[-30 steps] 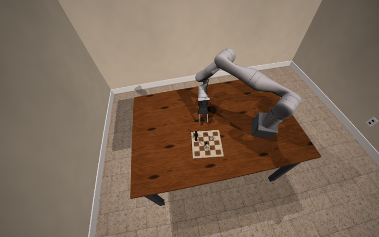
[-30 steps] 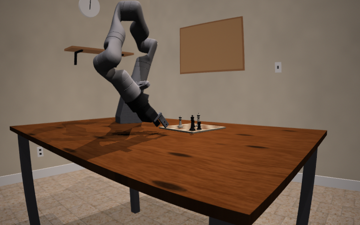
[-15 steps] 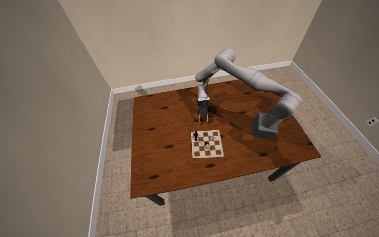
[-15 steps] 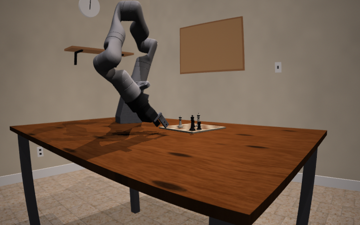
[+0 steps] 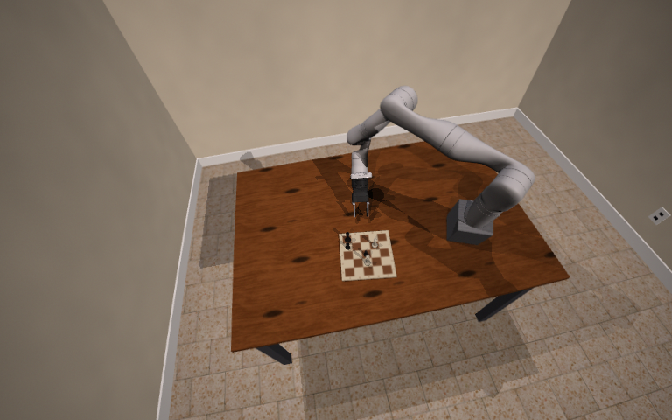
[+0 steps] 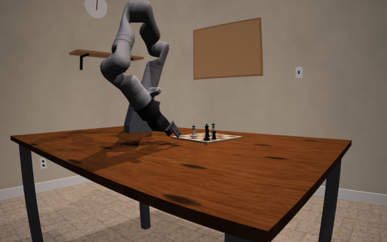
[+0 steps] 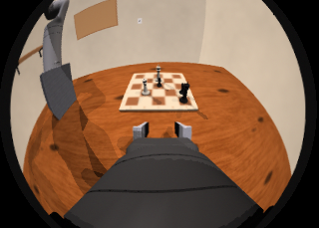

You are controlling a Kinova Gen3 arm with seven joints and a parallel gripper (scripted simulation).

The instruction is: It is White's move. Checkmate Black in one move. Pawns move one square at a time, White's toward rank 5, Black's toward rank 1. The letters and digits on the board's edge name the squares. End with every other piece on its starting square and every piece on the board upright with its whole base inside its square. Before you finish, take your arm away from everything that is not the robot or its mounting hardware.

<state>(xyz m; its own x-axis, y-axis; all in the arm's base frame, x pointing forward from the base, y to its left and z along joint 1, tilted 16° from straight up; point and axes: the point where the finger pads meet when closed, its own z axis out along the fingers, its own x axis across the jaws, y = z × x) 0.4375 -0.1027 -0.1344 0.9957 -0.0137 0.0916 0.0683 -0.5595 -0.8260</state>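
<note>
Right now my hand is 5 cm past the small white piece, 15 cm to the right of it and 1 cm above it. From my hand the other things lie so: tall black piece (6 cm ahead, 12 cm to the left); tall white piece (1 cm behind, 23 cm to the left); chessboard (1 cm behind, 19 cm to the left, 4 cm below).
</note>
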